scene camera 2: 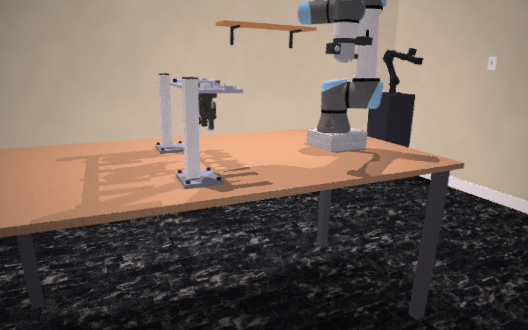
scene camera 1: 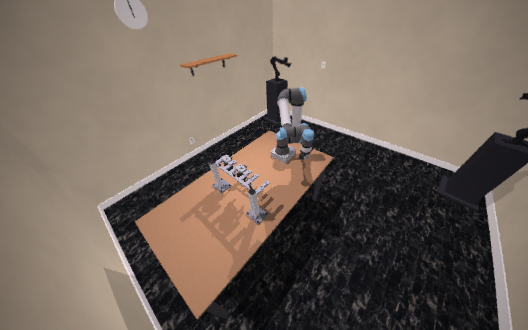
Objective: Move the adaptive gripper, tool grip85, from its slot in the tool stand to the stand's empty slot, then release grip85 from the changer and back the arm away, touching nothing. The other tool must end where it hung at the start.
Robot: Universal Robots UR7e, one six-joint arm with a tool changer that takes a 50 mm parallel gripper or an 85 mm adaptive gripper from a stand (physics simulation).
In view: a tool stand (scene camera 2: 192, 177).
The tool stand also shows in scene camera 1 (scene camera 1: 257, 214).
